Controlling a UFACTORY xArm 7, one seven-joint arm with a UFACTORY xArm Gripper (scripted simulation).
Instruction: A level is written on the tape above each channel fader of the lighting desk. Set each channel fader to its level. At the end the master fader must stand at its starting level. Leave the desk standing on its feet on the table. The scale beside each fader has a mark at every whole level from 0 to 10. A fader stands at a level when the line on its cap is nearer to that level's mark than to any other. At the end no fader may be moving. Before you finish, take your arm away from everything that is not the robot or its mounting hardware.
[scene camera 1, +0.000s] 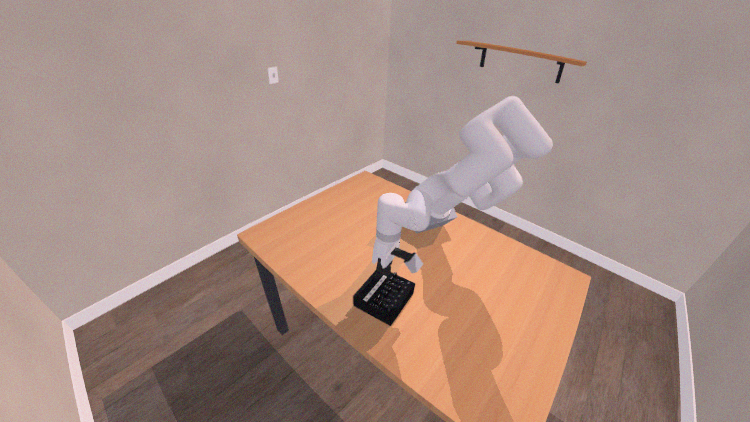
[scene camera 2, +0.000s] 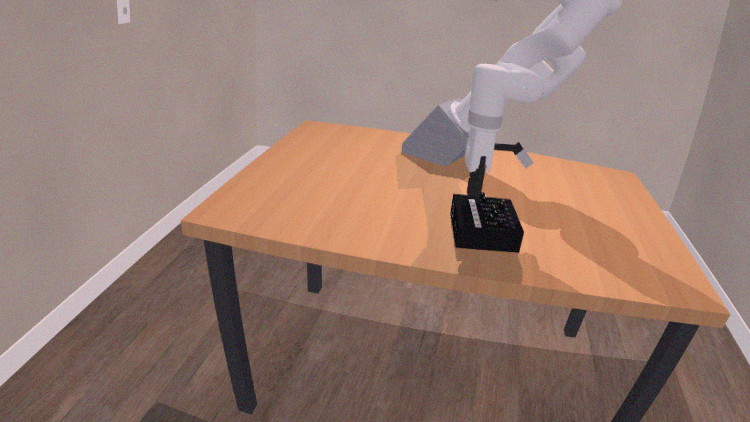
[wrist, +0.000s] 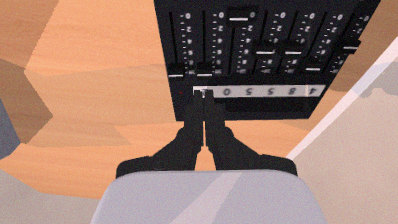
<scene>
gripper: scene camera 1 385, 273; scene camera 2; wrist
same spot on gripper: (wrist: 229, 153) = (scene camera 2: 484, 174)
</scene>
